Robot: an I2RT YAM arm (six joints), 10 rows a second.
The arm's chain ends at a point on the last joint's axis. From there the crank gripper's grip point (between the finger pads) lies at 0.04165 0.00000 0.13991 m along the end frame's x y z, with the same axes.
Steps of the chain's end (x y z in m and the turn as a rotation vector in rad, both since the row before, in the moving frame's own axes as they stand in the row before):
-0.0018, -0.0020, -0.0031, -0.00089, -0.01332, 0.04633
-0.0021, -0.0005, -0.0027, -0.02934, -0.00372, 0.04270
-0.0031, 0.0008, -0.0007, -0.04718, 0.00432, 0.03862
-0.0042, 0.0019, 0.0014, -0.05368, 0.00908, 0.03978
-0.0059, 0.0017, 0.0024, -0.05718, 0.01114, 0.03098
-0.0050, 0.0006, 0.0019, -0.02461, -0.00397, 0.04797
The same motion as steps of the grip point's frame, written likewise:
-0.0037, 0.0000, -0.0026, -0.00089, -0.01332, 0.04633
-0.0027, 0.0054, -0.0026, -0.02934, -0.00372, 0.04270
-0.0027, 0.0090, -0.0011, -0.04718, 0.00432, 0.03862
-0.0031, 0.0111, 0.0008, -0.05368, 0.00908, 0.03978
-0.0045, 0.0110, 0.0017, -0.05718, 0.01114, 0.03098
-0.0057, 0.0060, 0.0020, -0.02461, -0.00397, 0.04797

